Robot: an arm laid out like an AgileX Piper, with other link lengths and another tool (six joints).
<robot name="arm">
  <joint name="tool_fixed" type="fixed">
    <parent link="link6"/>
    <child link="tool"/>
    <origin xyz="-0.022 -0.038 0.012" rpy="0 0.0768 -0.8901"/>
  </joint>
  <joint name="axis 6" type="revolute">
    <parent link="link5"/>
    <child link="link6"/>
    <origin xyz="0 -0.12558 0" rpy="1.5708 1.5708 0"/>
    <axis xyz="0 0 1"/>
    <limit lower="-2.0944" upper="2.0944"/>
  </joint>
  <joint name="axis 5" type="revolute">
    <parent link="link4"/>
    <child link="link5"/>
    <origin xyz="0 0 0" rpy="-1.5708 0 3.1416"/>
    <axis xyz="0 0 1"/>
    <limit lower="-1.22" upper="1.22"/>
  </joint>
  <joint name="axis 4" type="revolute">
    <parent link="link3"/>
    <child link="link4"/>
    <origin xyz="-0.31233 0.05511 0" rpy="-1.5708 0 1.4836"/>
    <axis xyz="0 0 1"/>
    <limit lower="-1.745" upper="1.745"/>
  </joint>
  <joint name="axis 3" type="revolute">
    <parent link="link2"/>
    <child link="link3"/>
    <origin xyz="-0.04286 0.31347 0" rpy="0 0 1.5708"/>
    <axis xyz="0 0 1"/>
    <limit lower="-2.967" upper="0"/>
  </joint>
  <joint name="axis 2" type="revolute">
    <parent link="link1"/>
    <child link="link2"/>
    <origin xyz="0 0 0" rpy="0 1.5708 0"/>
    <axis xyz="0 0 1"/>
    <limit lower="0" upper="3.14"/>
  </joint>
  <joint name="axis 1" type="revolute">
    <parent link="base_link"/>
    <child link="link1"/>
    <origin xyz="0 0 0.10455" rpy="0 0 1.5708"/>
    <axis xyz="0 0 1"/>
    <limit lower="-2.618" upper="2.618"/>
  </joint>
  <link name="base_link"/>
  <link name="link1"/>
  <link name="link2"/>
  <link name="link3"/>
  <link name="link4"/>
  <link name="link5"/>
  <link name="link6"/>
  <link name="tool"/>
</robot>
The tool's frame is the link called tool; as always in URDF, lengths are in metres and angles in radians.
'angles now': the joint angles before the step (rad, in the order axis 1, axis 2, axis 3, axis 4, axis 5, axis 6). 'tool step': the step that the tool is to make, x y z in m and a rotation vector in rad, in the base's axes. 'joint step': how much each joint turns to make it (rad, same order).
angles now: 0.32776, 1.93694, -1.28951, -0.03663, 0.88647, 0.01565
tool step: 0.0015, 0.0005, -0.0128, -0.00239, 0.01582, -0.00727
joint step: 0.00001, 0.02764, -0.00020, 0.00221, -0.01152, 0.00647
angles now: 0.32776, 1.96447, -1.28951, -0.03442, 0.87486, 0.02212
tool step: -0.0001, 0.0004, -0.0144, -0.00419, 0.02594, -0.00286
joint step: -0.00007, 0.02999, -0.00012, 0.00524, -0.00397, -0.00008
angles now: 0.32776, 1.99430, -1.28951, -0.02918, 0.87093, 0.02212
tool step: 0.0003, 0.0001, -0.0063, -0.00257, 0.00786, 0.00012
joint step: -0.00005, 0.01343, -0.00015, 0.00002, -0.00502, -0.00006
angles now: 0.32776, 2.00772, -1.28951, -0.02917, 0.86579, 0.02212
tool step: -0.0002, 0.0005, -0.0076, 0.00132, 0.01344, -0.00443
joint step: -0.00001, 0.01597, 0.00013, 0.00684, -0.00380, 0.00042
